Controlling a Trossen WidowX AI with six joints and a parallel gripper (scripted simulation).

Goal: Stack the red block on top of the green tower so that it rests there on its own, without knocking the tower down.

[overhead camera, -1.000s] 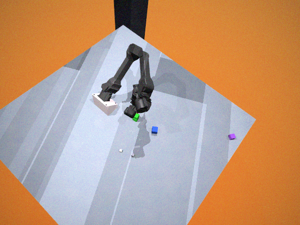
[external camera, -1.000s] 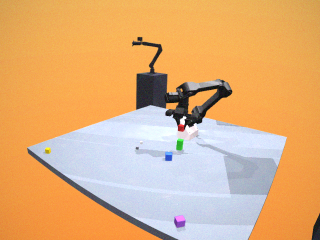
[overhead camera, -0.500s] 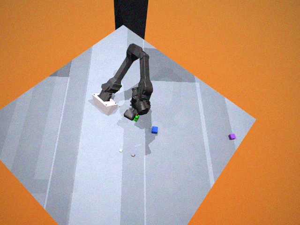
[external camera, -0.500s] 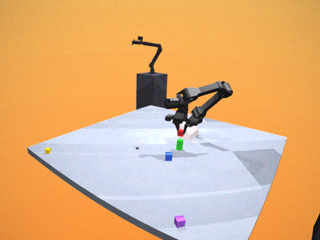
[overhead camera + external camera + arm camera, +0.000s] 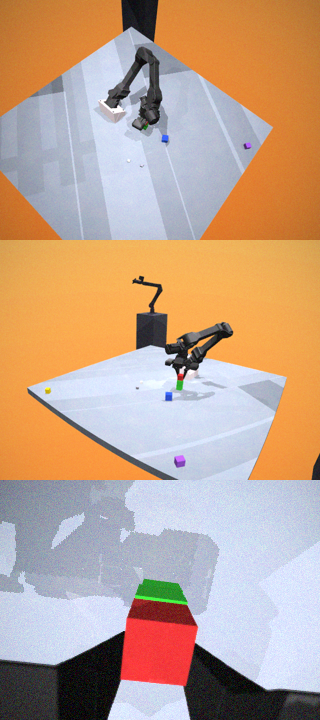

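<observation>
The red block is 10 mm ahead of my gripper tip and 10 mm above it. Also, from my gripper tip: dark cube (170 mm ahead, 190 mm to the right, 60 mm below); white cube (100 mm ahead, 220 mm to the right, 60 mm below); blue cube (150 mm ahead, 30 mm to the left, 50 mm below).
</observation>
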